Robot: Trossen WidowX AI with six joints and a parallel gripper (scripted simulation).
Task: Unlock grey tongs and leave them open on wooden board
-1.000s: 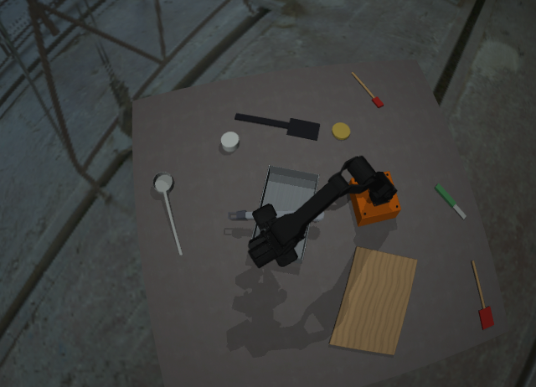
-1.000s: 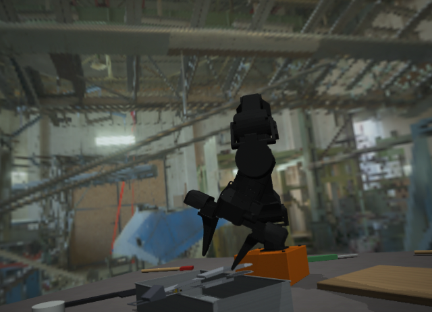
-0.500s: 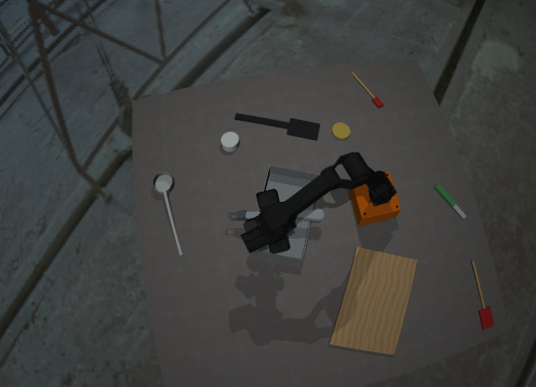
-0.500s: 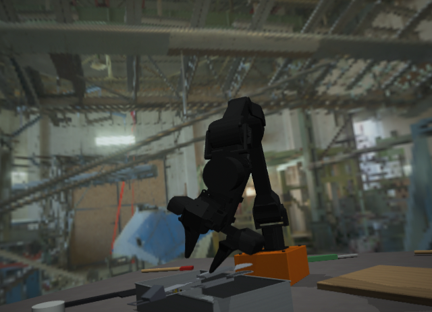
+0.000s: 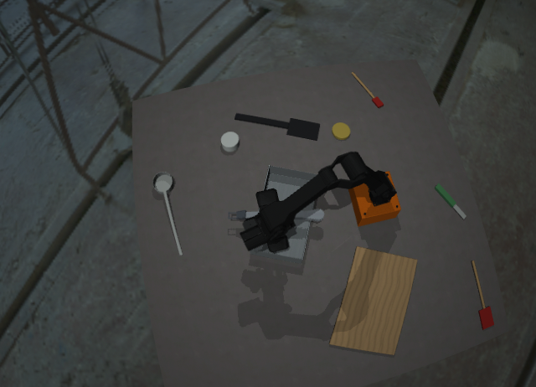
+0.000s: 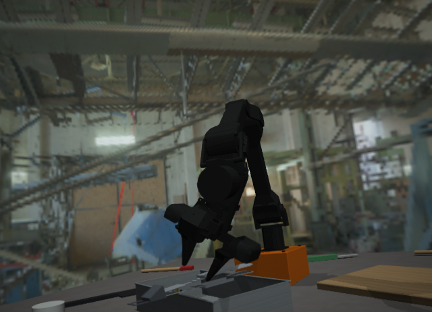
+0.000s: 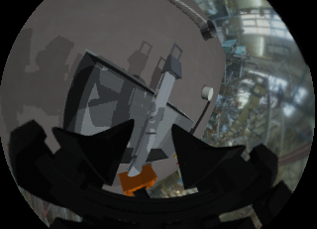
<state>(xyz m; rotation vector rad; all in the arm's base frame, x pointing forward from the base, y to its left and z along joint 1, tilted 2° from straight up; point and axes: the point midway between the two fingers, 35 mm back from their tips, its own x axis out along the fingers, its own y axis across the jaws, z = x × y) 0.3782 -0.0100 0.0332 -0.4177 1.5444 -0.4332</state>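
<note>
The grey roasting tin lies 6 cm behind my gripper tip, 1 cm to the right of it and 6 cm below it. The rest, counted from my gripper tip: white cylinder 6 cm ahead, 34 cm to the right, 7 cm below; then black spatula 15 cm behind, 37 cm to the right, 8 cm below; then yellow disc 35 cm behind, 28 cm to the right, 8 cm below.
</note>
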